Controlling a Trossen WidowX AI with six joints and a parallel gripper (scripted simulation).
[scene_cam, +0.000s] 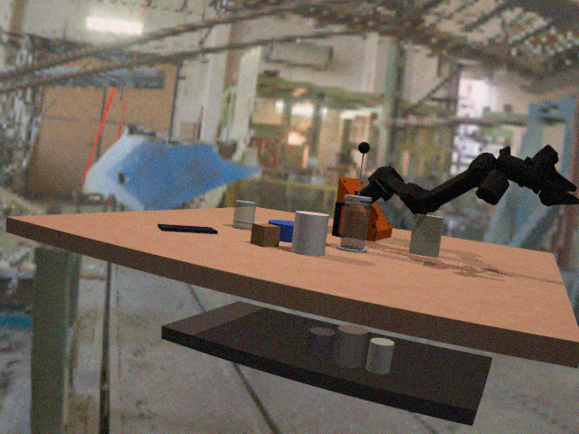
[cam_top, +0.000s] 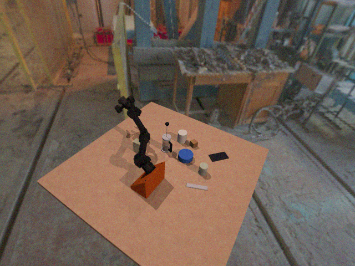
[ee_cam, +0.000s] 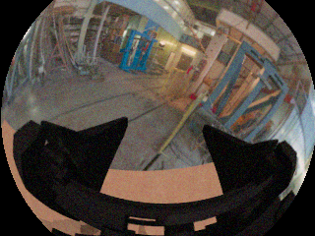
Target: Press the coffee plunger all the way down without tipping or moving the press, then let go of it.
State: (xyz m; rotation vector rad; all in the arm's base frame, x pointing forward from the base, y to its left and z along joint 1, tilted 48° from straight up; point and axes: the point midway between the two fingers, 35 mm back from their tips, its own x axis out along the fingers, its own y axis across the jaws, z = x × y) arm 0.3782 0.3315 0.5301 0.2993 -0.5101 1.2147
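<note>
Now: the coffee press 560 mm to the right of my gripper tip, 80 mm below it and 70 mm behind it. Also, from my gripper tip: brown cube: 710 mm to the right, 190 mm below, 120 mm ahead; cream block: 390 mm to the right, 210 mm behind, 160 mm below; blue disc: 730 mm to the right, 190 mm below, 50 mm behind.
</note>
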